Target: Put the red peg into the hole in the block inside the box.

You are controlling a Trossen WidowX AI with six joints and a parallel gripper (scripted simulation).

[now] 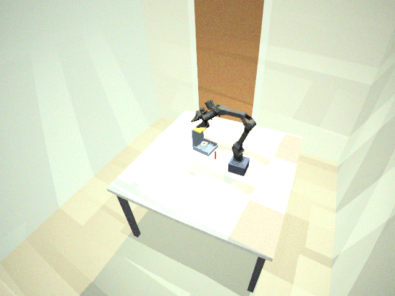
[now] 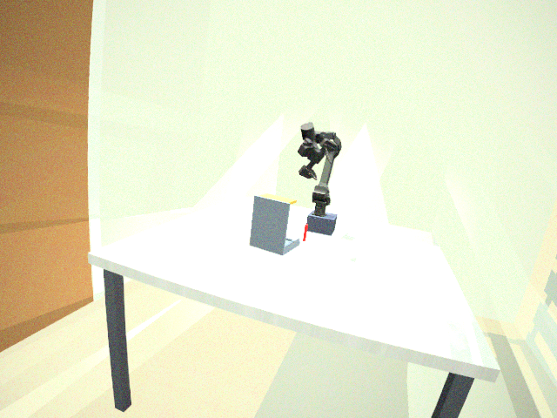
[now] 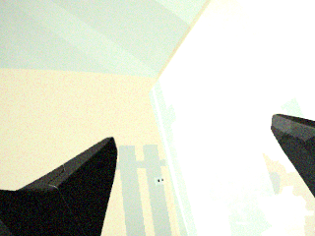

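The red peg is 31 cm below my gripper tip, 15 cm behind it and 8 cm to the right of it. Also, from my gripper tip: box wall 24 cm below, 17 cm to the right, 8 cm ahead; then yellow roof 16 cm to the right, 14 cm below, 4 cm ahead.
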